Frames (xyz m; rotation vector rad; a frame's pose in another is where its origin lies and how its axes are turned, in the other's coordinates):
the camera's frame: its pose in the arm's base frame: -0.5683 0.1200 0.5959 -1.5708 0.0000 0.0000
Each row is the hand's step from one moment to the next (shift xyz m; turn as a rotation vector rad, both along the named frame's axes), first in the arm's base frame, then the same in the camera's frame.
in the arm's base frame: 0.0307 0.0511 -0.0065 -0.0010 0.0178 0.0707
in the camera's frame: 0.0307 0.0065 0.0511 -0.0010 -0.0707 0.0178
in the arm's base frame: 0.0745 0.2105 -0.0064 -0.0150 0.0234 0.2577
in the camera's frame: 0.0745 0.0064 0.2105 -0.0150 -0.2577 0.0234
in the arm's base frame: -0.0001 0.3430 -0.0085 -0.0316 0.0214 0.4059
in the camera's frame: -0.0001 0.0085 0.3430 -0.0316 -0.4059 0.0214
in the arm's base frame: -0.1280 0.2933 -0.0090 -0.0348 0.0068 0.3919
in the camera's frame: -0.1280 0.0090 0.2933 -0.0348 -0.3919 0.0068
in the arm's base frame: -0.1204 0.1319 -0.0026 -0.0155 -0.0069 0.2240
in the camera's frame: -0.1204 0.0026 0.1319 -0.0155 -0.2240 -0.0069
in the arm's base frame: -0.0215 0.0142 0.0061 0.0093 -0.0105 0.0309
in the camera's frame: -0.0215 -0.0061 0.0142 0.0093 -0.0309 -0.0105
